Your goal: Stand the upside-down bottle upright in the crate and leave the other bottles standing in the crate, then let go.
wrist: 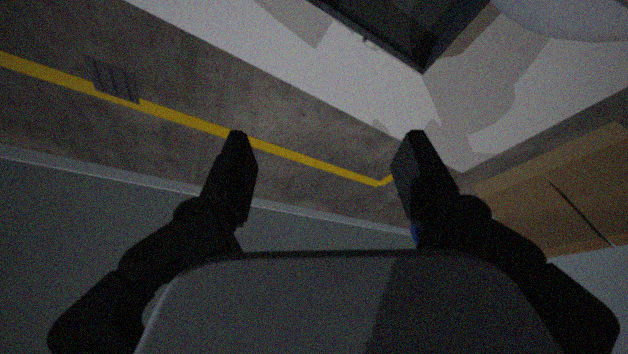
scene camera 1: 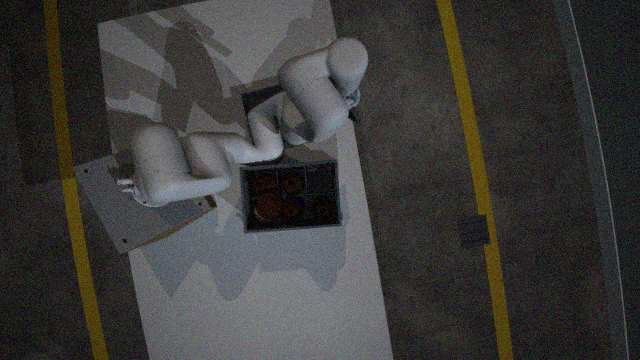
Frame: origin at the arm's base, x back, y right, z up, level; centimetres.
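Seen in the pictures: gripper, fingertip midpoint: (wrist: 325, 149).
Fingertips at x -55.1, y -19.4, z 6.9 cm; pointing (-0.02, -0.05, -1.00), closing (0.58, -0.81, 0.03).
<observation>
Offsets run from my fingertips to a thing's middle. "spot": to the spot under its first point. Level surfaces: height alone.
The crate @(spot: dx +14.4, dy +34.0, dz -3.0 cm) (scene camera 1: 291, 230) is a dark box with six compartments on the white table in the scene view. Several orange-brown bottles stand in it. The wide round bottle @(dx +23.1, dy +29.5, dz -12.3 cm) (scene camera 1: 268, 206) in the front-left compartment looks like the upside-down one. Narrower round tops show on the bottles at back left (scene camera 1: 264, 183), back middle (scene camera 1: 292, 183), front middle (scene camera 1: 291, 207) and front right (scene camera 1: 322, 206). The back-right compartment looks empty. My gripper (scene camera 1: 354, 116) (wrist: 325, 149) is open and empty, above the table's right edge behind the crate, apart from the bottles and largely hidden by the arm in the scene view.
A second dark container @(dx +16.1, dy -3.3, dz -19.2 cm) (scene camera 1: 256, 98) lies behind the crate on the table @(dz -20.5 cm) (scene camera 1: 310, 310), mostly under the arm. A dark container corner also shows at the top of the wrist view. The arm's base plate (scene camera 1: 107, 200) is at the left. Yellow lines (scene camera 1: 470, 135) mark the floor.
</observation>
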